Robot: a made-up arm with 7 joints.
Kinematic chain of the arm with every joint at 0, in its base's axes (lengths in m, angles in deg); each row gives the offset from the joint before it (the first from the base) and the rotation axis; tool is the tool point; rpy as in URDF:
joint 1: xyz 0 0.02 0.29 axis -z
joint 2: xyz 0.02 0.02 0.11 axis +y
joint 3: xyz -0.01 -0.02 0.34 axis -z
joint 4: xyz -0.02 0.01 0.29 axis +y
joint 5: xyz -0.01 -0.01 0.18 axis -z
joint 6: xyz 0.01 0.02 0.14 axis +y
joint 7: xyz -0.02 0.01 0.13 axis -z
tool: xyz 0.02 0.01 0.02 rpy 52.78 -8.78 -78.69
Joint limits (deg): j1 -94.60..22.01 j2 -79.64..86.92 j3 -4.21..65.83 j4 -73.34..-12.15 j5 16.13..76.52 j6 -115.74..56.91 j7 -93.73..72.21
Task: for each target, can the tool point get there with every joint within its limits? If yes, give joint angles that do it. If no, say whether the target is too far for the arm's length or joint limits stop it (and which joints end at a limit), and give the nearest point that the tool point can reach.
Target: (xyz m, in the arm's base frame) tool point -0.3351 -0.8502 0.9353
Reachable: yes | joints -74.46 -53.81 36.89 -19.25 29.88 8.60 53.77
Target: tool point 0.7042 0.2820 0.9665
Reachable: yes | joints -1.79 51.35 54.53 -21.35 47.25 -86.39 -62.17
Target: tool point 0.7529 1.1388 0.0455
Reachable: no: too far | nearest point 0.5957 0.9052 0.3948 | short by 0.449 m
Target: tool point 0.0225 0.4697 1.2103
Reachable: yes | joints -55.31 33.72 26.64 -39.83 71.87 -82.15 -57.80
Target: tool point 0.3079 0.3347 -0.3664
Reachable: no: joint limits stop it (at a limit: joint 2, joint 3, joint 4, joint 6, joint 7) | nearest point 0.5097 0.5410 0.4394 | short by 0.856 m
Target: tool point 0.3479 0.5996 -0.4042
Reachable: no: joint limits stop it (at a limit: joint 2, joint 3, joint 4, joint 5) | nearest point 0.4647 0.7941 0.3617 | short by 0.799 m
